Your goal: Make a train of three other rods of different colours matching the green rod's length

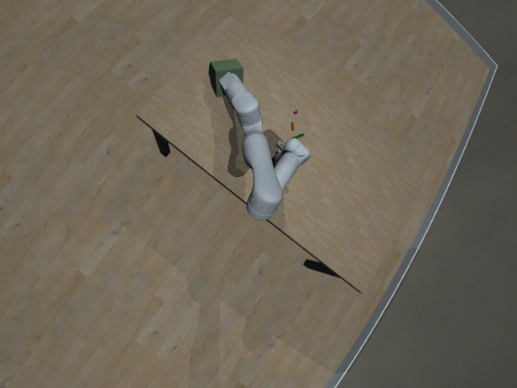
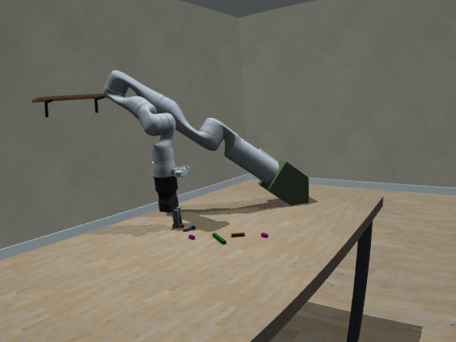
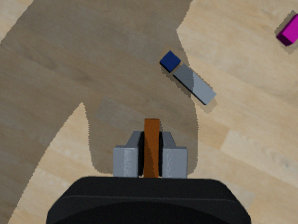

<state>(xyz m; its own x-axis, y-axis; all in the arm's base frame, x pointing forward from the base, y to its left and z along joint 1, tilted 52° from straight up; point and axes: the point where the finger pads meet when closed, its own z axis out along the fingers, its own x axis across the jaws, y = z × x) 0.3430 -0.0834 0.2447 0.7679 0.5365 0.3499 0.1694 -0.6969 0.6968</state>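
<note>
My hand is 5 cm to the right of the grey rod, 2 cm short of it and 1 cm above it. The rest, counted from my hand: blue rod (6 cm to the left, 1 cm below); then green rod (19 cm to the left, 6 cm ahead, 1 cm below).
</note>
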